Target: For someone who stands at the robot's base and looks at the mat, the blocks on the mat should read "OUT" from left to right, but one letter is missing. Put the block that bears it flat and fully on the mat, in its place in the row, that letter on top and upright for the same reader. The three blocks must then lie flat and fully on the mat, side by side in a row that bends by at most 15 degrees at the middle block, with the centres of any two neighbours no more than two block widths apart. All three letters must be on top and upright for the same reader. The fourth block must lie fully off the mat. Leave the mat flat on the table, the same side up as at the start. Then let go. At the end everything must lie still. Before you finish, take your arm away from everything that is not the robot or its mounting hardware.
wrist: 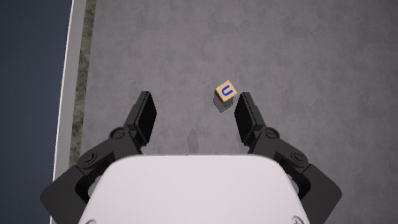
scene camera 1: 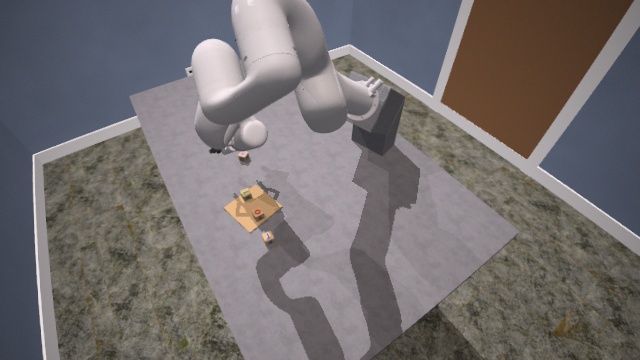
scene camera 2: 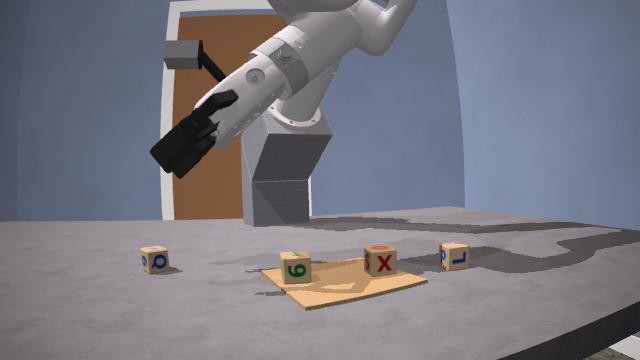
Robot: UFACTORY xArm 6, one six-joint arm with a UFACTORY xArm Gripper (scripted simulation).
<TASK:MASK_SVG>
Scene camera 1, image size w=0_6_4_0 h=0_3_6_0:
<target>tan mat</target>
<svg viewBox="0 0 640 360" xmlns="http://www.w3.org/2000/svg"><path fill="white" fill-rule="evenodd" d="M257 185L249 189L252 199L244 202L240 195L224 207L249 233L283 207ZM260 207L265 218L256 222L251 211Z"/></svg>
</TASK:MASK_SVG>
